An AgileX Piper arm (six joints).
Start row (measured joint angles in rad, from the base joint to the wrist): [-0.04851, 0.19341, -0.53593, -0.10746, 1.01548, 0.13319]
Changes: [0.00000, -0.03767, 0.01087, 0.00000, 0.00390, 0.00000]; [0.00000, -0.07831, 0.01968, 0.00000, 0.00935, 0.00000]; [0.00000, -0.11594, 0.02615, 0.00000, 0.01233, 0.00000]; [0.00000, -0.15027, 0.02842, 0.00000, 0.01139, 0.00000]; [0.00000, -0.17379, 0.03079, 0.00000, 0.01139, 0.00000]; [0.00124, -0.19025, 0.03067, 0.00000, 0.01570, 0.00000]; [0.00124, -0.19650, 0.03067, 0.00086, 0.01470, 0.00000]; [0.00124, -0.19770, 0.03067, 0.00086, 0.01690, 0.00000]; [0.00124, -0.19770, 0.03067, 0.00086, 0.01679, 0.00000]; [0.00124, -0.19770, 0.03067, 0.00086, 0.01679, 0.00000]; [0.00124, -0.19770, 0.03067, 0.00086, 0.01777, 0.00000]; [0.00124, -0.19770, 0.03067, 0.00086, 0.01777, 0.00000]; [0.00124, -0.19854, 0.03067, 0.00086, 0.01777, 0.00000]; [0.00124, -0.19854, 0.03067, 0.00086, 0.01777, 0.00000]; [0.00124, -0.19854, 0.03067, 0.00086, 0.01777, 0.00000]
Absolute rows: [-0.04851, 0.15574, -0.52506, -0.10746, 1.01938, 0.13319]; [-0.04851, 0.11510, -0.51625, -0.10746, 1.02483, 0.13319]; [-0.04851, 0.07747, -0.50978, -0.10746, 1.02781, 0.13319]; [-0.04851, 0.04314, -0.50751, -0.10746, 1.02687, 0.13319]; [-0.04851, 0.01962, -0.50514, -0.10746, 1.02687, 0.13319]; [-0.04727, 0.00316, -0.50526, -0.10746, 1.03118, 0.13319]; [-0.04727, -0.00309, -0.50526, -0.10660, 1.03018, 0.13319]; [-0.04727, -0.00429, -0.50526, -0.10660, 1.03238, 0.13319]; [-0.04727, -0.00429, -0.50526, -0.10660, 1.03227, 0.13319]; [-0.04727, -0.00429, -0.50526, -0.10660, 1.03227, 0.13319]; [-0.04727, -0.00429, -0.50526, -0.10660, 1.03325, 0.13319]; [-0.04727, -0.00429, -0.50526, -0.10660, 1.03325, 0.13319]; [-0.04727, -0.00513, -0.50526, -0.10660, 1.03325, 0.13319]; [-0.04727, -0.00513, -0.50526, -0.10660, 1.03325, 0.13319]; [-0.04727, -0.00513, -0.50526, -0.10660, 1.03325, 0.13319]
